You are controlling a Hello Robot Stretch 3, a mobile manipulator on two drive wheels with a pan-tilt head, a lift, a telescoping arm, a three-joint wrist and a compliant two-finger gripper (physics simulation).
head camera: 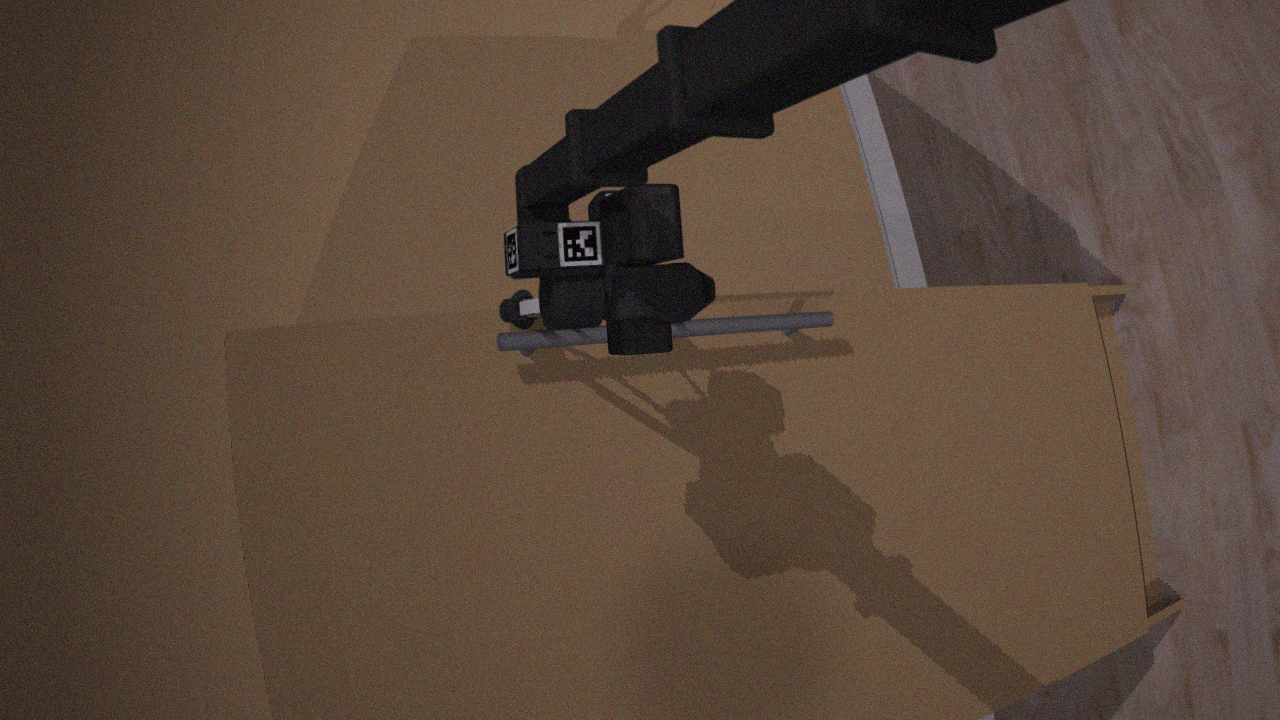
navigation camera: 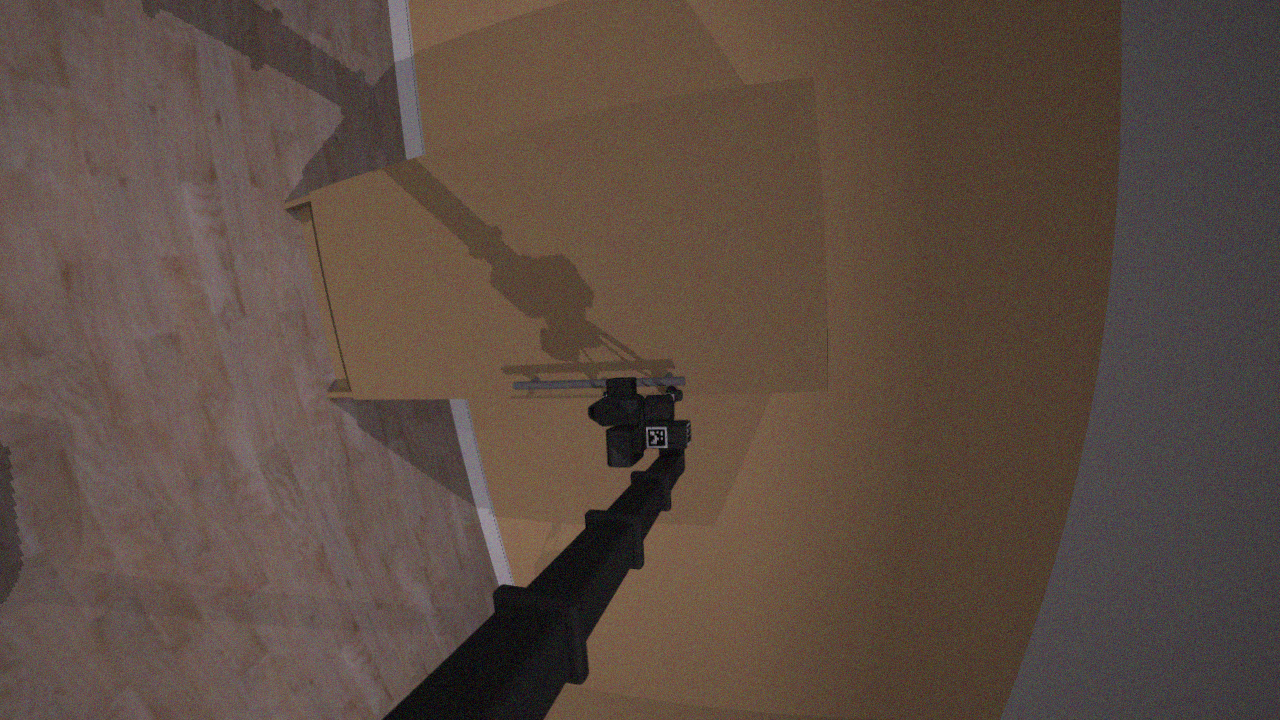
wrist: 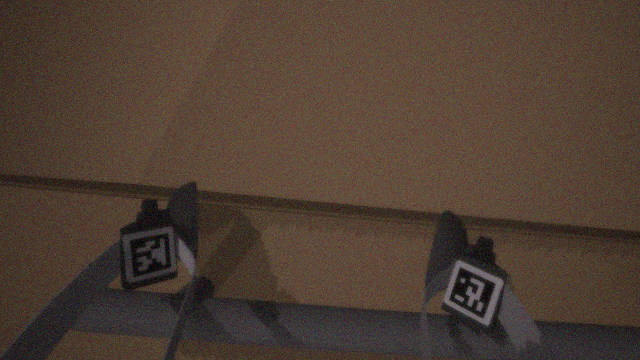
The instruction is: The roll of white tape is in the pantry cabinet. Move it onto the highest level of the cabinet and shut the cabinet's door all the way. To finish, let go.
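Frame: origin at the robot's base, x ahead, y left, z up, level; metres.
Seen in the pictures: gripper, fingertip midpoint: [navigation camera: 643,395].
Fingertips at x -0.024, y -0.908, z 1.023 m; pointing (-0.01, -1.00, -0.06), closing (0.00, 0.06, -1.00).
Note:
Pixels of each thing's middle, then the offset from my fingertips to it. "*": a spot on its surface instead. Level surfaces: height alone.
- grey bar handle, surface spot: [head camera: 751,324] [navigation camera: 557,384] * dy +0.053, dx +0.031, dz -0.174 m
- tan neighbouring panel, surface spot: [head camera: 429,161] * dy -0.693, dx -0.310, dz +0.042 m
- Wooden floor, its level: dz -1.023 m
The pantry cabinet's tan door [head camera: 429,501] [navigation camera: 716,223] [wrist: 325,255] stands almost flush with the panel beside it. A narrow dark gap runs along its handle-side edge in the wrist view. A grey bar handle [head camera: 751,324] [navigation camera: 554,385] [wrist: 350,325] is fixed near that edge. My gripper [wrist: 318,224] is open and empty in front of the door, its two fingertips spread wide along the handle and close to the gap. In the head view one fingertip shows beside the handle's end; the wrist hides the other. The roll of white tape and the cabinet's inside do not show.
The arm [head camera: 716,98] [navigation camera: 554,591] reaches across the tan neighbouring panel [head camera: 429,161] [navigation camera: 725,447] [wrist: 400,100]. A pale baseboard [head camera: 881,179] [navigation camera: 483,501] runs on both sides of the cabinet's foot. Wooden floor [head camera: 1163,223] [navigation camera: 179,402] lies below.

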